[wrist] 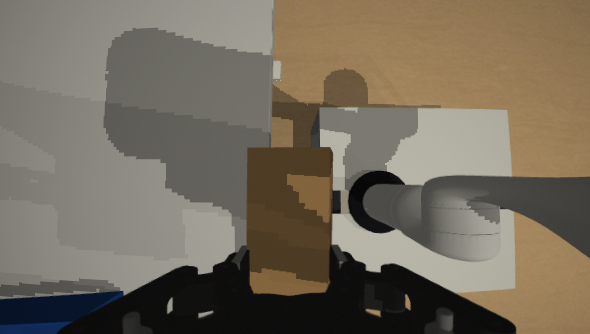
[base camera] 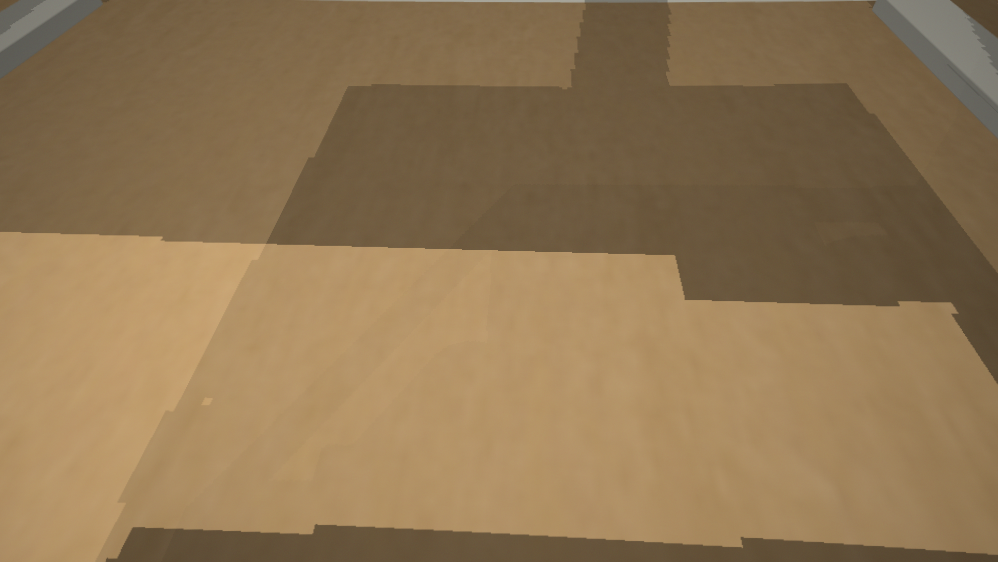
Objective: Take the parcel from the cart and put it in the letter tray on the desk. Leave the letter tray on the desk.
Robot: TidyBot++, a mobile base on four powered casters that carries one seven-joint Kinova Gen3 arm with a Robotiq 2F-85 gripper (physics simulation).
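Places are measured from the arm's base along level axes (x ahead, y left, z up), in centimetres.
Pixels of known places: gripper, fingertip midpoint: (wrist: 290,259); arm's base, origin of the base link: (wrist: 380,201).
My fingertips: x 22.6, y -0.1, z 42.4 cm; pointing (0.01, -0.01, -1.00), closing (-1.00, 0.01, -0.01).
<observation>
For each thing: its top centre in the pictures, then the offset to it from my fingertips. "*": a spot on its surface instead. Level surfaces: height alone.
- parcel, middle of its top: (wrist: 294,255) dx -0.3, dy -1.2, dz +2.9 cm
- white desk, its level: dz -10.1 cm
- blue letter tray, surface spot: (wrist: 55,312) * dx +23.8, dy +7.7, dz -5.8 cm
- wooden floor, its level: dz -82.1 cm
The parcel (wrist: 290,220), a brown box, is held upright in my gripper (wrist: 290,259), which is shut on it at the bottom middle of the wrist view. In that view the parcel overlaps the edge of the white desk (wrist: 50,40), which fills the left side. Part of the blue letter tray (wrist: 55,312) shows on the desk at the bottom left corner, to the left of the gripper and parcel. Its far side is cut off by the frame. The cart does not show in these views.
In the wrist view my white base (wrist: 465,140) and part of my arm (wrist: 460,220) are at the right, close beside the desk's edge, over the wooden floor (wrist: 550,60). In the base view, grey-white bars (base camera: 939,48) (base camera: 41,27) lie along the floor at both upper corners.
</observation>
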